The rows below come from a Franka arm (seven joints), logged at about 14 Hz.
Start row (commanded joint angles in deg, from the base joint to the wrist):
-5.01, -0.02, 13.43, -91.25, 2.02, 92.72, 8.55
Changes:
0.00, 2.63, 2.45, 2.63, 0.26, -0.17, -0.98
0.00, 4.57, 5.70, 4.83, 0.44, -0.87, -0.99
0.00, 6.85, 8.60, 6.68, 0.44, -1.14, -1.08
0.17, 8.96, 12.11, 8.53, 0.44, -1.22, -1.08
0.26, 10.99, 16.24, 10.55, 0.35, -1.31, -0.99
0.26, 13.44, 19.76, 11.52, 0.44, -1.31, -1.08
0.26, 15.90, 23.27, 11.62, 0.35, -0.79, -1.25
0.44, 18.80, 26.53, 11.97, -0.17, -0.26, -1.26
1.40, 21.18, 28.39, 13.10, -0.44, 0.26, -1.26
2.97, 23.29, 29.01, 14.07, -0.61, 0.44, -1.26
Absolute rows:
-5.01, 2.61, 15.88, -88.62, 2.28, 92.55, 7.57
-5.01, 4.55, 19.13, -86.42, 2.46, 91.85, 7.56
-5.01, 6.83, 22.03, -84.57, 2.46, 91.58, 7.47
-4.84, 8.94, 25.54, -82.72, 2.46, 91.50, 7.47
-4.75, 10.97, 29.67, -80.70, 2.37, 91.41, 7.56
-4.75, 13.42, 33.19, -79.73, 2.46, 91.41, 7.47
-4.75, 15.88, 36.70, -79.63, 2.37, 91.93, 7.30
-4.57, 18.78, 39.96, -79.28, 1.85, 92.46, 7.29
-3.61, 21.16, 41.82, -78.15, 1.58, 92.98, 7.29
-2.04, 23.27, 42.44, -77.18, 1.41, 93.16, 7.29

